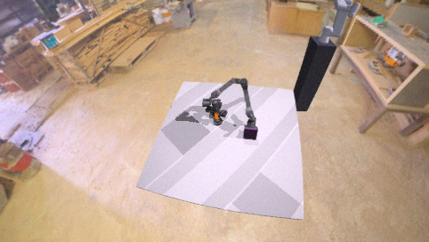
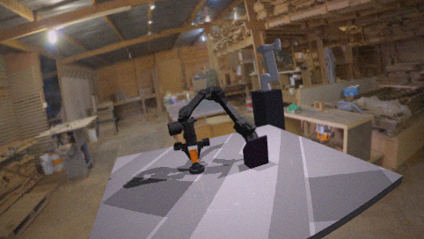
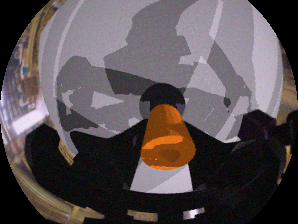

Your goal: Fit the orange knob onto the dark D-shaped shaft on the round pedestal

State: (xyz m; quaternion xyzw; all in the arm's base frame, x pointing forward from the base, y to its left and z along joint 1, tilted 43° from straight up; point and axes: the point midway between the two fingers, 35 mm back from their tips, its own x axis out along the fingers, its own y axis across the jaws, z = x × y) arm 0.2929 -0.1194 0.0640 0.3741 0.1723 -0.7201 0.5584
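The orange knob lies 2 cm above my gripper tip. Round my gripper tip: dark round pedestal (4 cm below).
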